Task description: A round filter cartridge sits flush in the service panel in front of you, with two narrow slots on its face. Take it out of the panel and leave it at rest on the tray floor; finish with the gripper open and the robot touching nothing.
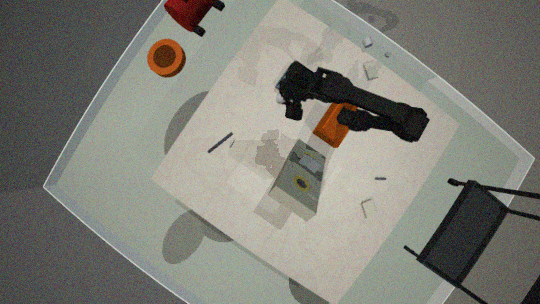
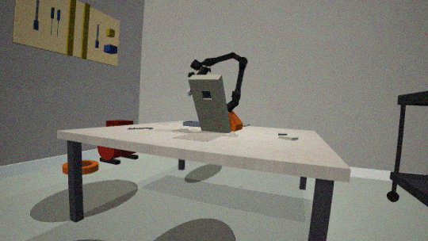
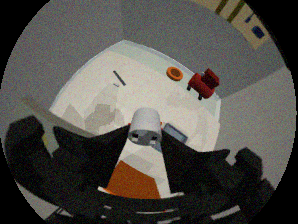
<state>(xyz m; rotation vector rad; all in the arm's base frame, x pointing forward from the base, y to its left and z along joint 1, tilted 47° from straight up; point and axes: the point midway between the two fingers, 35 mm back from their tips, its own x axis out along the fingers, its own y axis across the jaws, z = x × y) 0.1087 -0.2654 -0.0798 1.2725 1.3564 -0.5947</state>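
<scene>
The blue-grey tray is 170 mm behind my gripper tip, 30 mm to the right of it and 250 mm below it. Round my gripper tip: grey service panel 210 mm ahead, 250 mm to the left, 90 mm below; round filter cartridge right at my gripper tip.
</scene>
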